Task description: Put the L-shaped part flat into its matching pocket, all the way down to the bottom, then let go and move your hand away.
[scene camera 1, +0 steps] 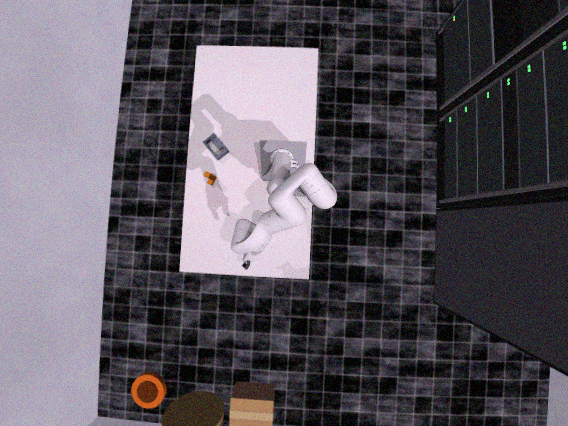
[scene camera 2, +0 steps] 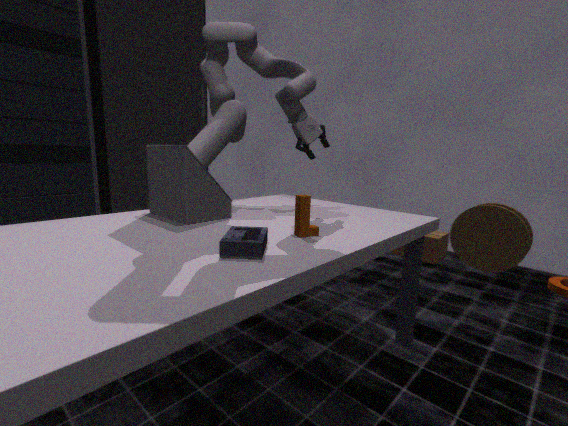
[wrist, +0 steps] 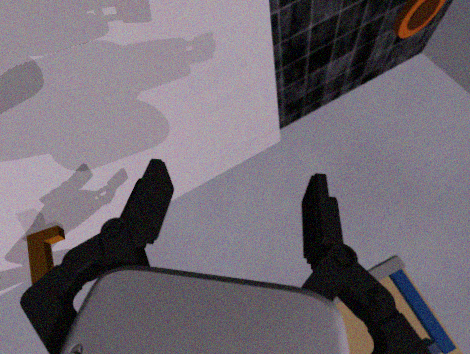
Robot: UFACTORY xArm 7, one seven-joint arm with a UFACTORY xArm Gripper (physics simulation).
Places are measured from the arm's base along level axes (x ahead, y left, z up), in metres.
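Pixels of known places: gripper, fingertip midpoint: [scene camera 2: 320, 152] [wrist: 236, 180]; arm's base at its link origin: [scene camera 1: 282, 159] [scene camera 2: 187, 168].
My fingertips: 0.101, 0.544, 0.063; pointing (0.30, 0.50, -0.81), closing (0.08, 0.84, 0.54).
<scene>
Ahead of a thing's pixels: the offset from my fingertips to its top centre, as dx, dy, dz. Level surfaces: height alone.
The orange L-shaped part {+0.320, -0.403, -0.112} [scene camera 1: 210, 178] [scene camera 2: 302, 217] [wrist: 40, 250] stands upright on the table, its long arm up and its short foot at the bottom. In the wrist view it shows at the lower left, partly hidden by a finger. The dark block with the pocket {+0.322, -0.609, -0.185} [scene camera 1: 210, 152] [scene camera 2: 241, 251] lies on the table near the part and apart from it; the pocket opens upward. My gripper [scene camera 1: 246, 264] [scene camera 2: 320, 151] [wrist: 236, 180] is open and empty. It hangs high above the table, away from the part and block, toward the table end at the bottom of the first scene view.
The arm's grey wedge base [scene camera 1: 295, 147] [scene camera 2: 172, 187] stands on the white table {dz -0.222} [scene camera 1: 255, 75] [scene camera 2: 50, 280]. An orange ring [scene camera 1: 135, 391] [scene camera 2: 555, 286], a brown disc [scene camera 1: 195, 412] [scene camera 2: 491, 237] and a tan box [scene camera 1: 251, 406] [scene camera 2: 437, 247] are beyond the table. Dark cabinets [scene camera 1: 490, 250] stand to one side.
</scene>
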